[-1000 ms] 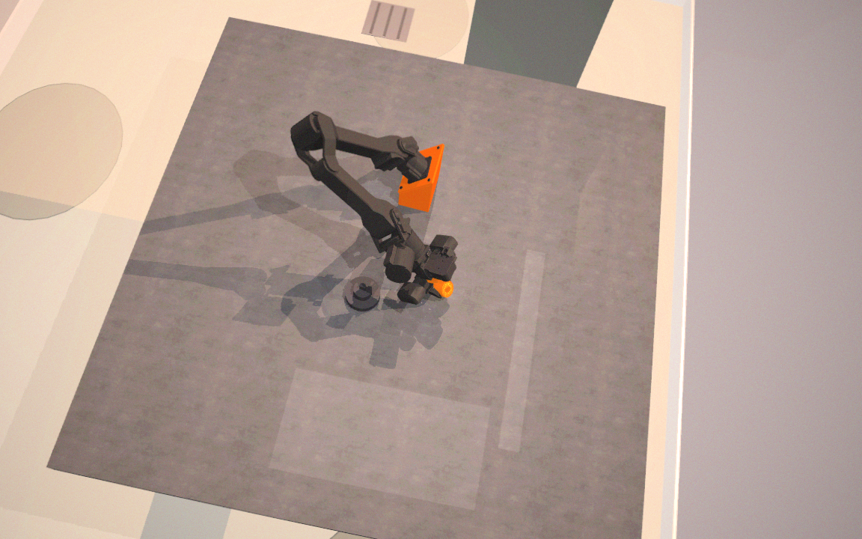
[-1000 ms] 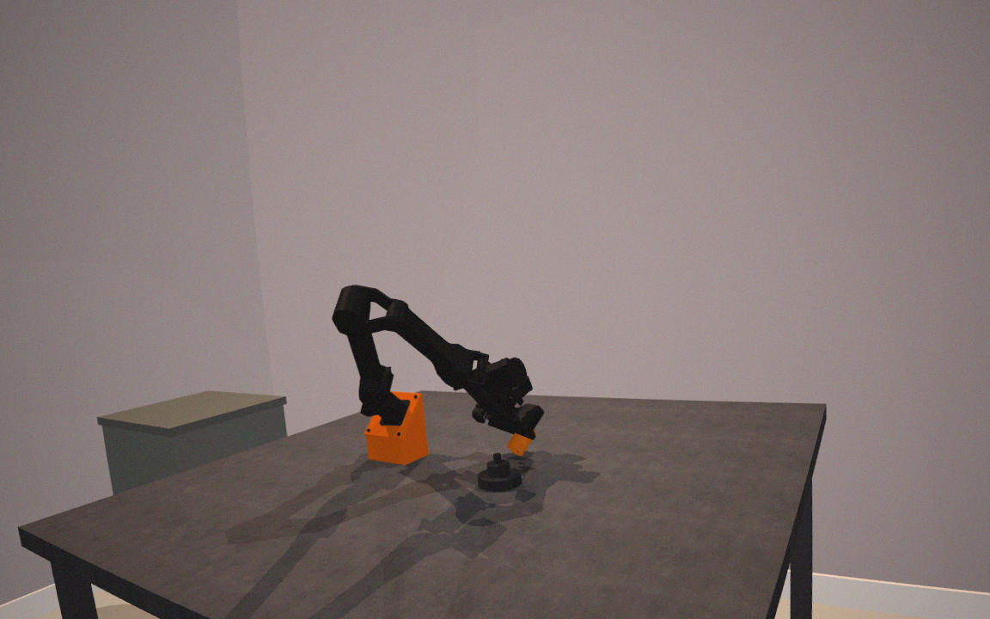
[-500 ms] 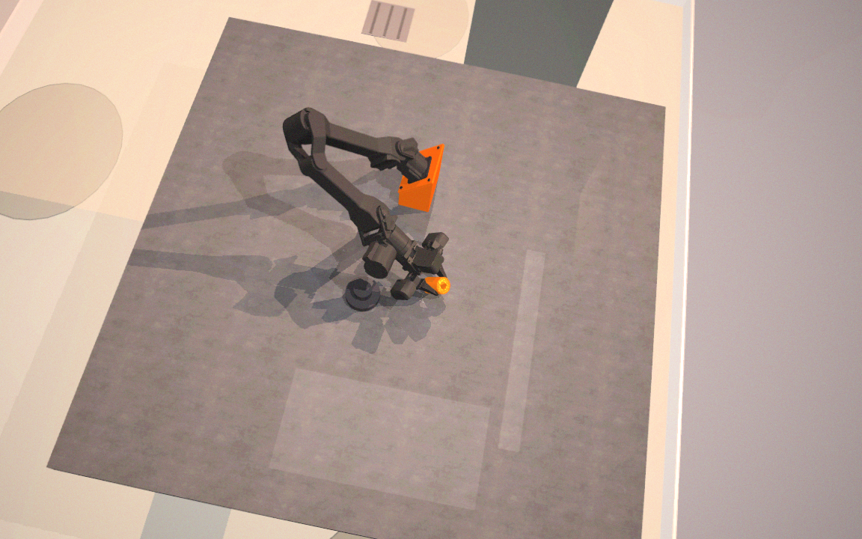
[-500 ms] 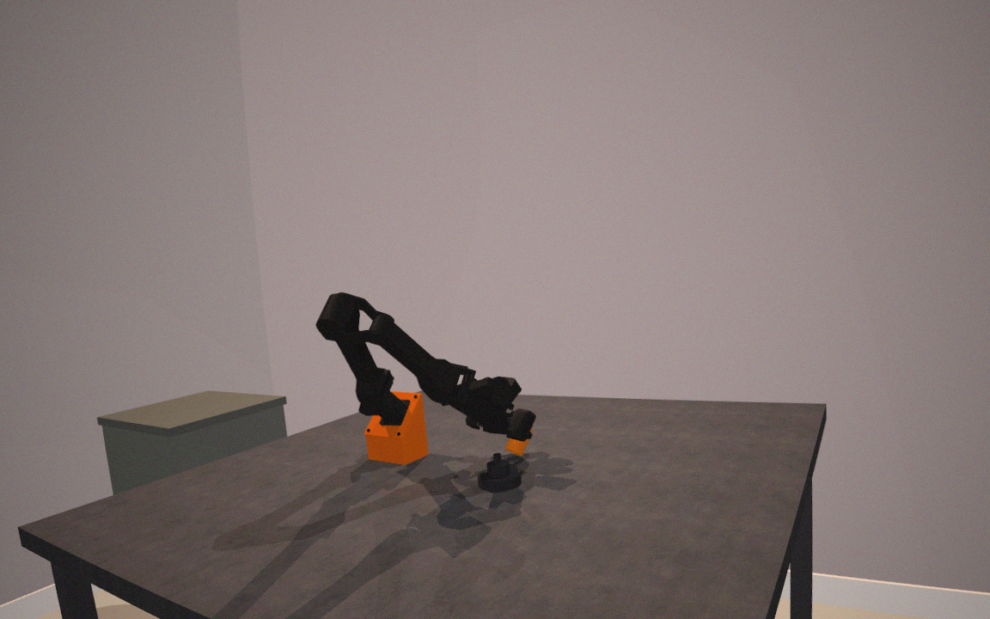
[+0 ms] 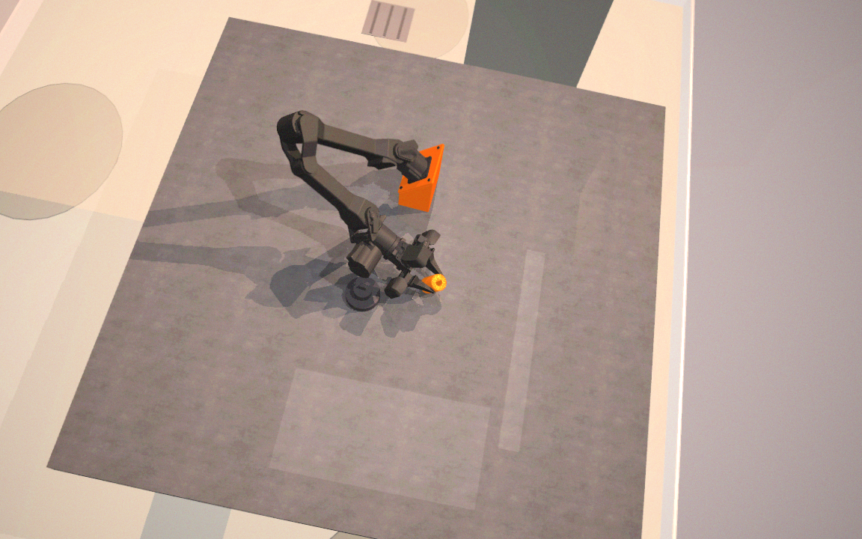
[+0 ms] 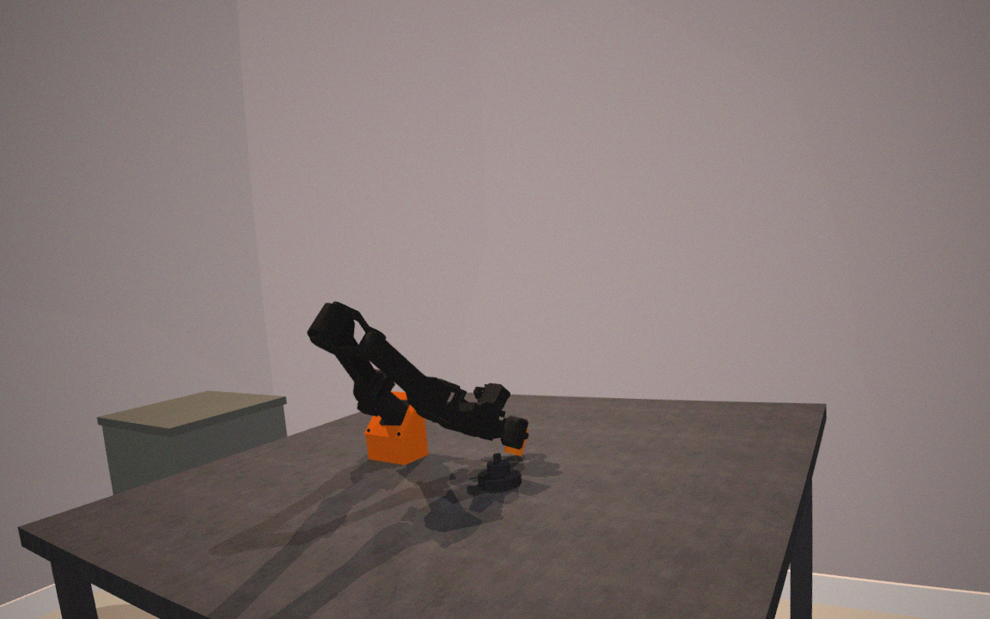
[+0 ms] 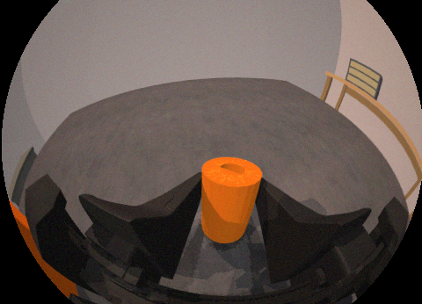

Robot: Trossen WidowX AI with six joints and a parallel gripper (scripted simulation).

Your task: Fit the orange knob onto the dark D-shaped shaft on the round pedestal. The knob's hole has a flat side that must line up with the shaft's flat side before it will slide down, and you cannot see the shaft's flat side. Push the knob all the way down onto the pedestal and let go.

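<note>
Right now my gripper tip is 1 cm past the orange knob, 1 cm to the left of it and 1 cm above it. The rest, counted from my gripper tip: dark round pedestal: 5 cm ahead, 18 cm to the right, 1 cm below.
</note>
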